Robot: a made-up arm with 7 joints.
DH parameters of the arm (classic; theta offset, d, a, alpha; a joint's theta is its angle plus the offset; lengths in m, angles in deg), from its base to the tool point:
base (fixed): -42.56 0 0.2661 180
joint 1: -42.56 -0.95 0.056 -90
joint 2: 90 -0.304 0.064 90
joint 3: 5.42 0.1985 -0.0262 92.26
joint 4: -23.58 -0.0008 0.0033 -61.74
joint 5: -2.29 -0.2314 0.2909 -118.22
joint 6: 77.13 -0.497 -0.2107 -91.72
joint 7: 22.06 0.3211 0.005 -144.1
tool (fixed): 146.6 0.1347 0 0
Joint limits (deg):
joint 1: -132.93..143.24
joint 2: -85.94..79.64
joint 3: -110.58..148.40
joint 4: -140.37..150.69
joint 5: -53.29..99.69
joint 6: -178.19..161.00
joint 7: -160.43..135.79
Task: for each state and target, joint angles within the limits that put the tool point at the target. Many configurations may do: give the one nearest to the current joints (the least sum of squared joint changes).
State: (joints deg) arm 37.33 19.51 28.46 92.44 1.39 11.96 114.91
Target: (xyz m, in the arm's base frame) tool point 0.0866 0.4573 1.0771
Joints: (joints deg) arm -18.38 25.79 14.63 91.82 -22.16 -1.65 106.01
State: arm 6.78 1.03 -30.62 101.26 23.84 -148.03 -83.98
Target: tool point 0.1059 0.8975 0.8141
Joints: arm -28.73 -16.78 -59.47 94.97 -2.77 -144.76 -81.16
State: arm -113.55 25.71 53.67 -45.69 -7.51 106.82 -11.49
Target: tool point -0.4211 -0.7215 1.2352
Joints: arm -104.44 29.30 41.53 -54.39 -14.96 112.77 -11.04
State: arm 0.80 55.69 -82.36 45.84 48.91 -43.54 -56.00
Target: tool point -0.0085 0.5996 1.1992
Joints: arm -16.09 61.41 -63.89 40.33 62.48 -39.78 -60.90
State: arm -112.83 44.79 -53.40 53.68 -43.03 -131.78 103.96
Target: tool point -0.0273 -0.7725 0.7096
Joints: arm -130.85 23.85 -45.83 62.93 -52.37 -120.30 106.06
